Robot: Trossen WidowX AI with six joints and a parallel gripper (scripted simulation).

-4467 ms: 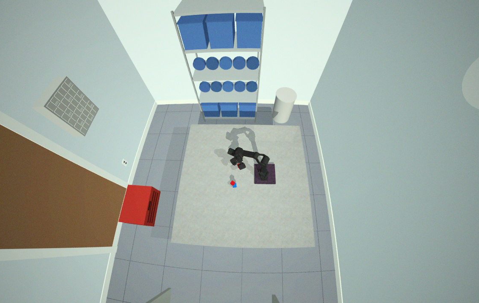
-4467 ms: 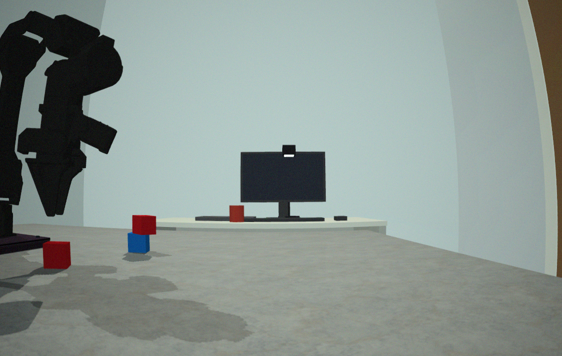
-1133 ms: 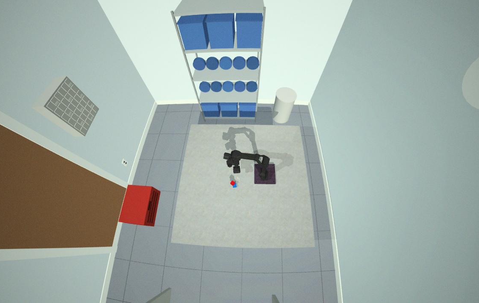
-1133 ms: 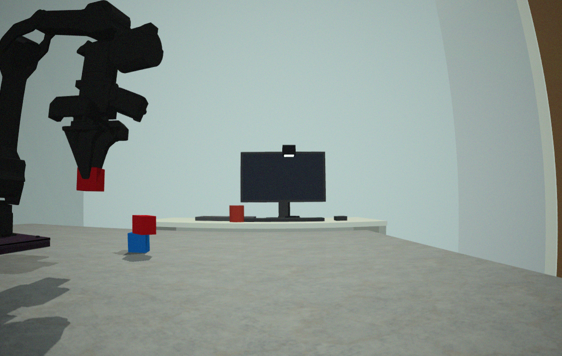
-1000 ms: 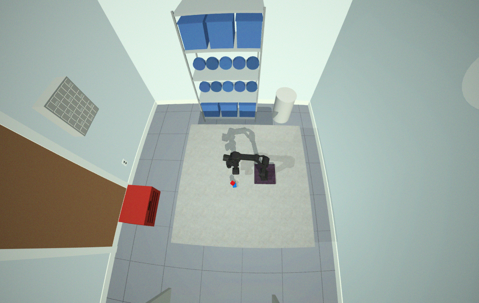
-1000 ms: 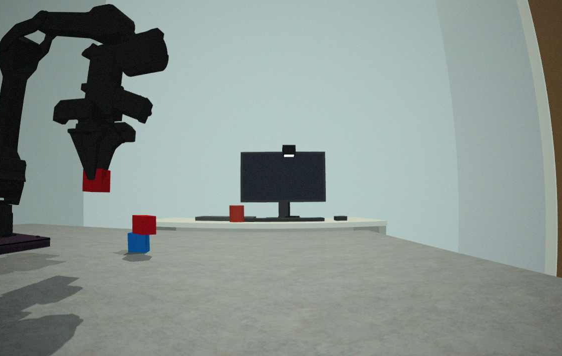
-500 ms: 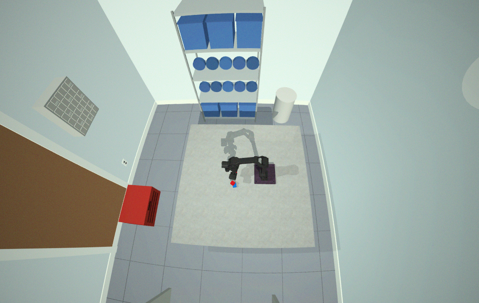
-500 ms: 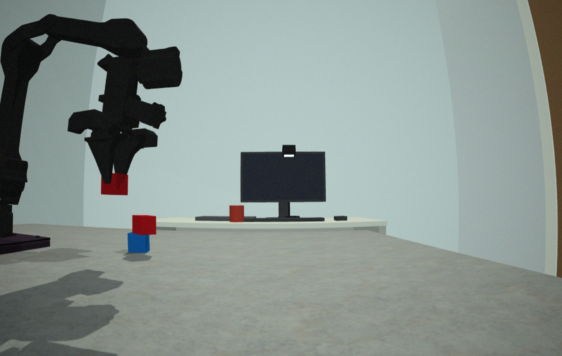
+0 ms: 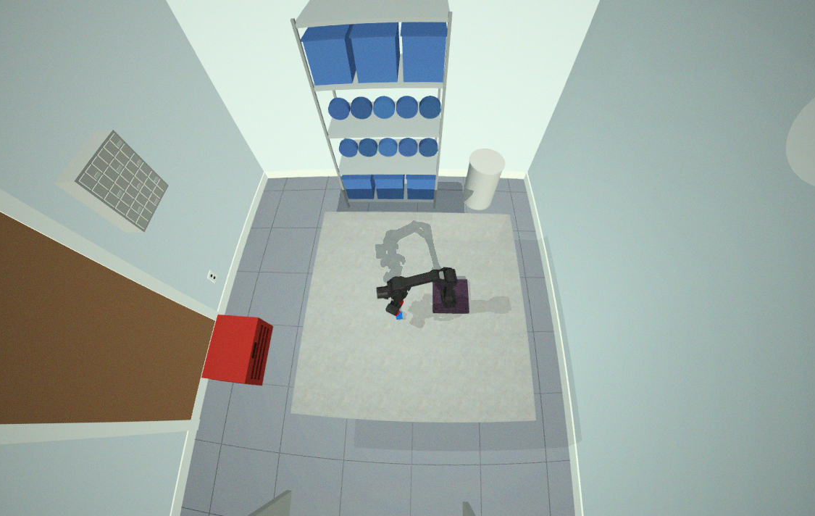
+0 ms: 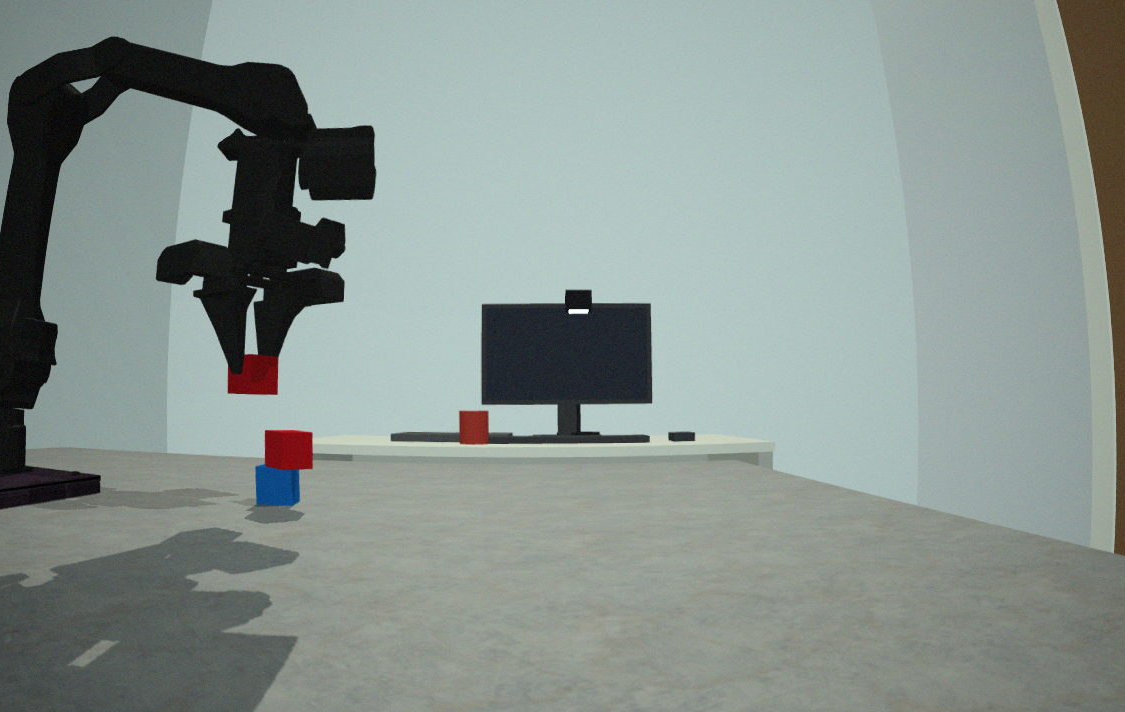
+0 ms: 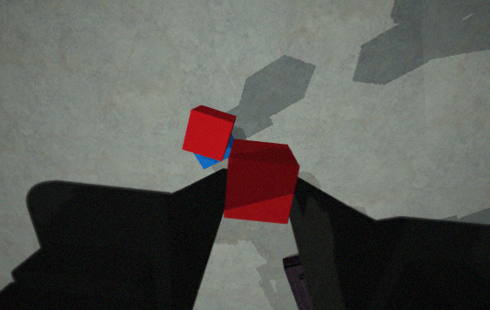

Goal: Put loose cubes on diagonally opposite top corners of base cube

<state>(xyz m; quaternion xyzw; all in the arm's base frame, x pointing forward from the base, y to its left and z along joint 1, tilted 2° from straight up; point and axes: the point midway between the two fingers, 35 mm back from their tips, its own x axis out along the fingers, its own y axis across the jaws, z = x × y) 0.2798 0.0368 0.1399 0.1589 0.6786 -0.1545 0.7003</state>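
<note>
Right now my gripper tip is 7 cm above the red cube, 3 cm to the right of it and 2 cm short of it. Also, from my gripper tip: blue cube (10 cm below, 4 cm to the left, 1 cm ahead).
</note>
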